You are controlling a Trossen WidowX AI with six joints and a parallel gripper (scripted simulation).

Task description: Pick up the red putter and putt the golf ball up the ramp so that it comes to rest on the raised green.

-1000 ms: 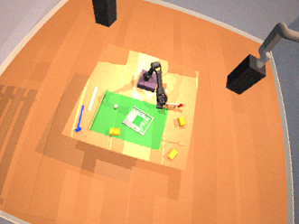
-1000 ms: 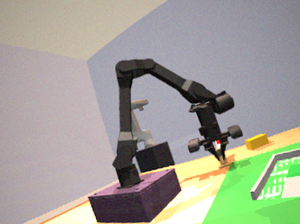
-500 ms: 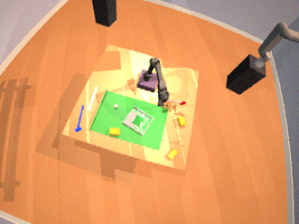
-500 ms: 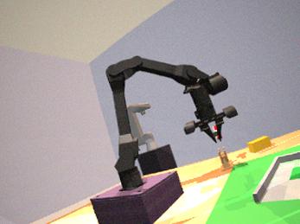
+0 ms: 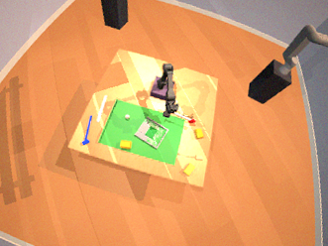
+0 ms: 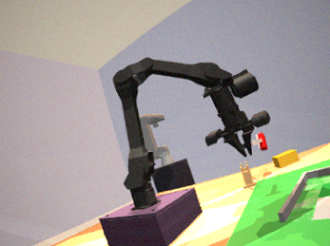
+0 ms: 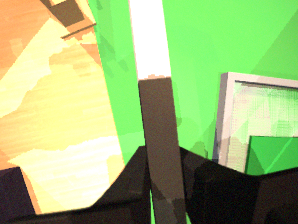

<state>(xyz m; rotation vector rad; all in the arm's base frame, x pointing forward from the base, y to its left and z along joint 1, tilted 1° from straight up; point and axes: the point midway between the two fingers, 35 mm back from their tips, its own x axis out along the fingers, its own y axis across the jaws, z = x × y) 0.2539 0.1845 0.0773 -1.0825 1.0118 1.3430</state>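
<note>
Now: gripper tip 110 mm to the right of the red putter, 20 mm below it and 10 mm past it. The rest, counted from my gripper tip: white golf ball 350 mm to the right, 170 mm ahead, 100 mm below; blue putter 630 mm to the right, 460 mm ahead, 110 mm below.
</note>
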